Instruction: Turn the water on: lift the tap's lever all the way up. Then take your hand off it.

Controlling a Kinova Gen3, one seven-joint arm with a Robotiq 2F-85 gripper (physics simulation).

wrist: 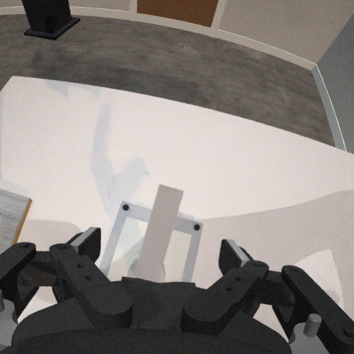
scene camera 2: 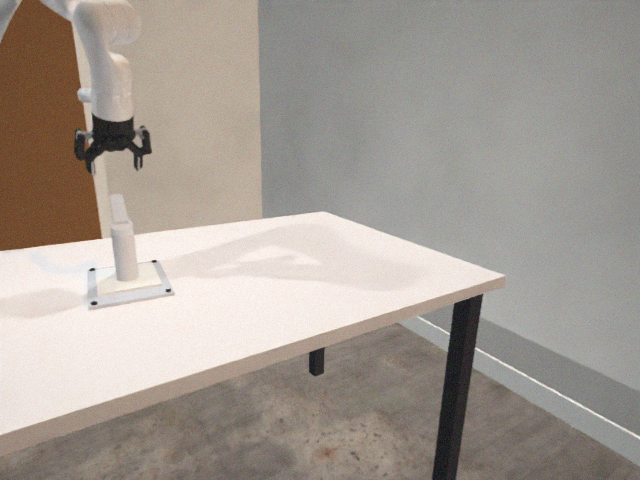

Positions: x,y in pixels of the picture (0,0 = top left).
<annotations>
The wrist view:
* my gripper: 160,246
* tap lever: 149,265
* base plate: 142,213
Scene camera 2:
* my gripper: 115,171
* base plate: 95,302
</annotations>
